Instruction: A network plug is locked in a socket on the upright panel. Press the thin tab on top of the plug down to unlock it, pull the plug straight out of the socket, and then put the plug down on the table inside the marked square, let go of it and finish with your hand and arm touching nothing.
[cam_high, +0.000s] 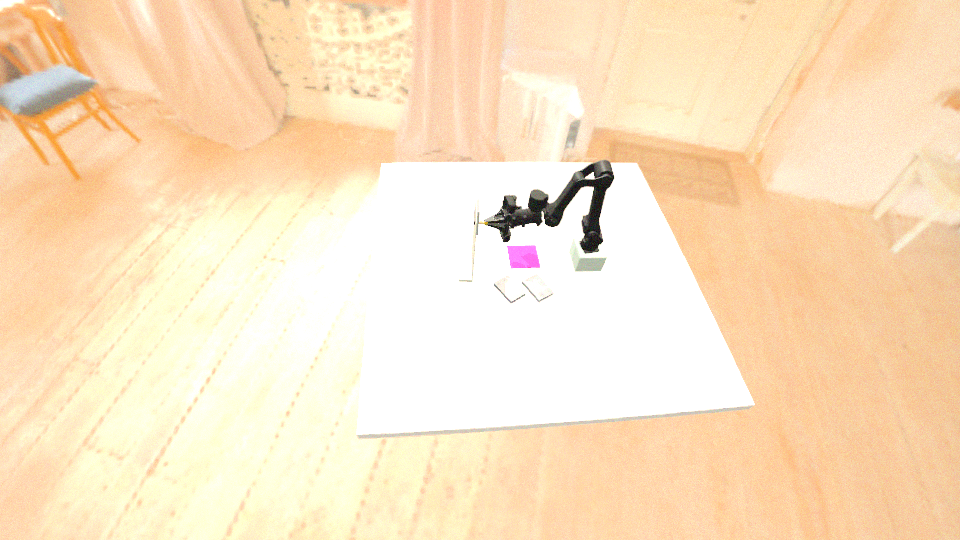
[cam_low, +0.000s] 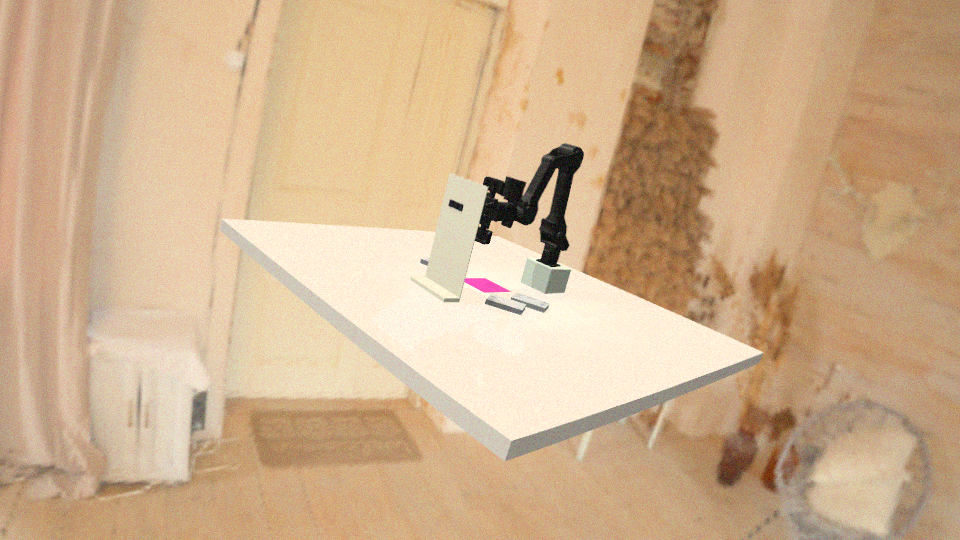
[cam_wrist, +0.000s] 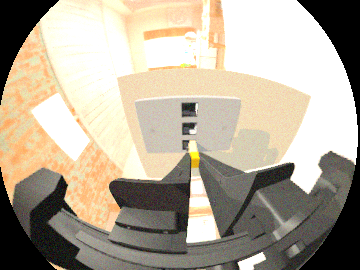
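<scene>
The magenta marked square lies 18 cm behind my gripper tip, 1 cm to the right of it and 24 cm below it. Round my gripper tip: upright panel 3 cm ahead, 2 cm to the right, 9 cm below; then plug 1 cm ahead.
</scene>
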